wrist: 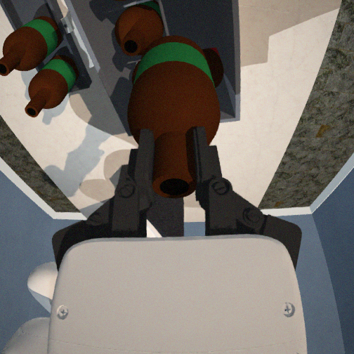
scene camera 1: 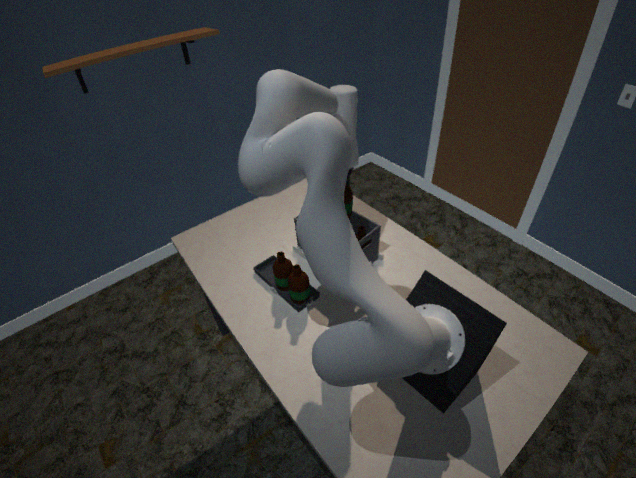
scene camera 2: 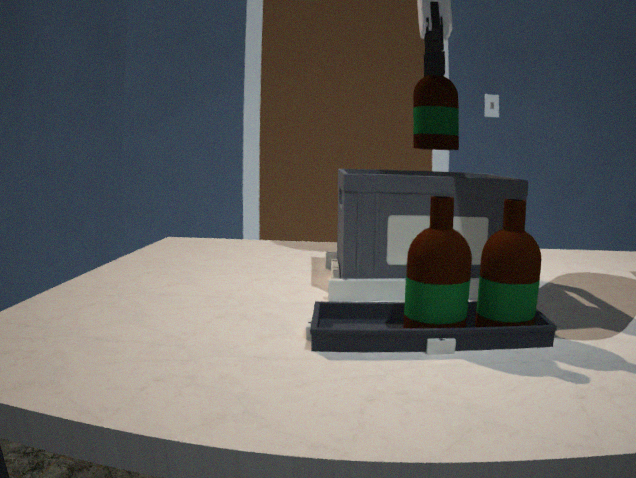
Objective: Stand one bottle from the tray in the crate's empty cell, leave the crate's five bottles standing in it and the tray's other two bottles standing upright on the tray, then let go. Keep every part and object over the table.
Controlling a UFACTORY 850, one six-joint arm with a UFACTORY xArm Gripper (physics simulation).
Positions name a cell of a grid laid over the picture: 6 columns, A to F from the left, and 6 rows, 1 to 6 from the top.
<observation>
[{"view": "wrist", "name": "gripper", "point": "C3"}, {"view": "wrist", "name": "brown bottle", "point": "C2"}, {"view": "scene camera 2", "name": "gripper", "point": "E1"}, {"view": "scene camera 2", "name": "brown bottle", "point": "E2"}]
</observation>
